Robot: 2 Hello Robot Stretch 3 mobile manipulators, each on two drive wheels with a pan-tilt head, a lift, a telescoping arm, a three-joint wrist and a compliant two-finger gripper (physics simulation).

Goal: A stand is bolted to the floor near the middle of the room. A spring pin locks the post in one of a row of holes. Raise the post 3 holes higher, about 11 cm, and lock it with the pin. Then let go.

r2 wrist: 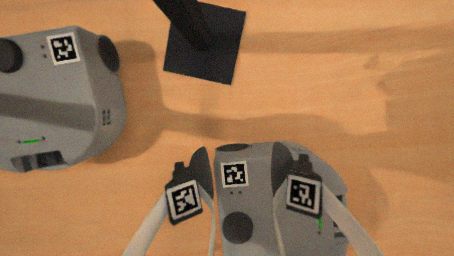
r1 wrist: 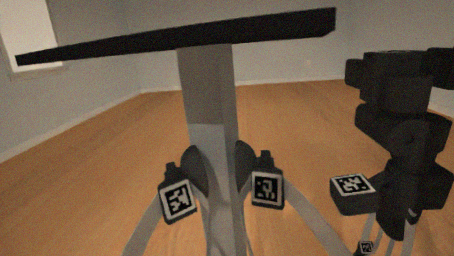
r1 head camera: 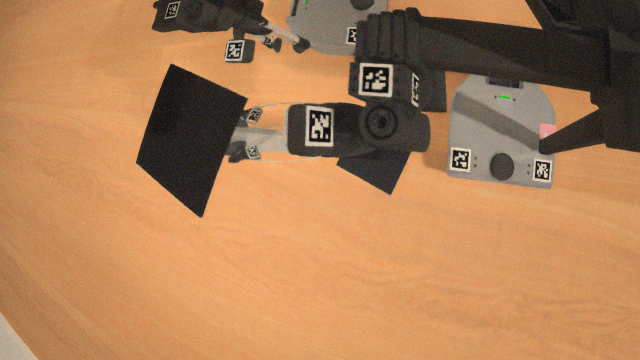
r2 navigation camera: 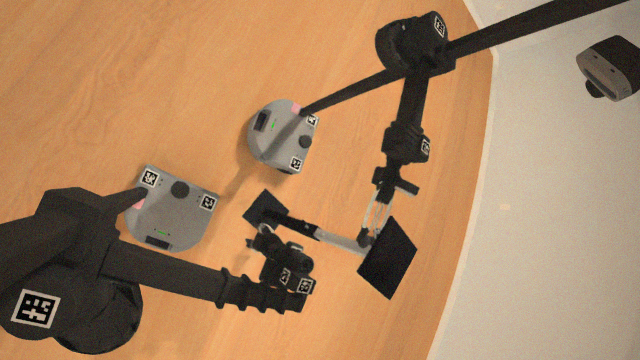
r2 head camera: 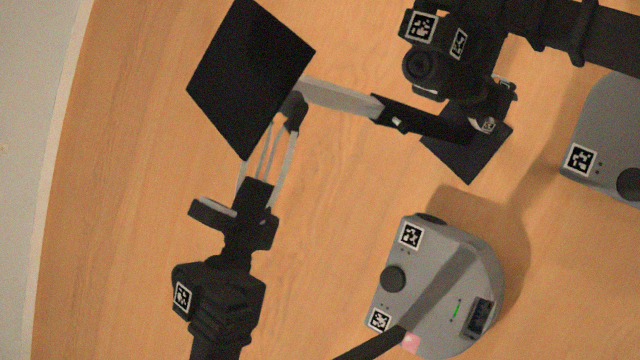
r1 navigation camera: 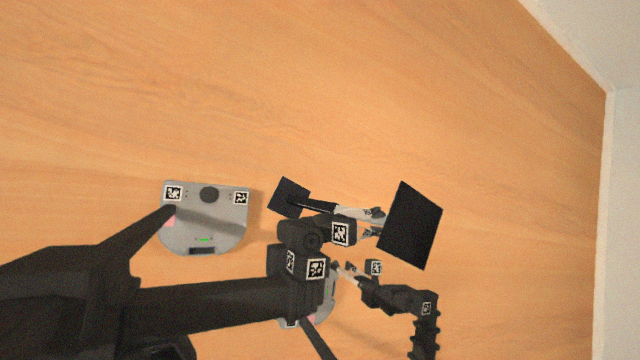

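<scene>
The stand's post (r1 head camera: 265, 141) (r1 navigation camera: 350, 211) (r1 wrist: 207, 90) (r2 head camera: 337, 97) rises from a black sleeve (r1 navigation camera: 317, 204) (r2 head camera: 425, 121) (r2 wrist: 185, 25) on a square base plate (r2 head camera: 467, 167) (r2 navigation camera: 265, 200). A black top plate (r1 head camera: 192, 140) (r1 wrist: 175, 37) (r2 navigation camera: 390, 260) caps it. A small light pin (r2 head camera: 396, 121) shows near the sleeve's upper end. r1's gripper (r1 head camera: 245, 133) (r1 wrist: 218, 165) is shut on the post, just below the top plate. r2's gripper (r1 head camera: 287, 46) (r2 wrist: 242, 169) is open and empty, pointing down beside the sleeve; its fingers are partly hidden in the r2 head view.
r1's base (r1 head camera: 500, 120) (r2 head camera: 435, 275) and r2's base (r1 head camera: 325, 27) (r2 navigation camera: 172, 215) stand on the floor near the stand. r2's arm (r2 navigation camera: 160, 265) reaches in beside the sleeve, r1's wrist (r2 head camera: 230, 290) toward the post top. A wall (r2 head camera: 30, 100) (r2 navigation camera: 525, 250) stands beyond the top plate.
</scene>
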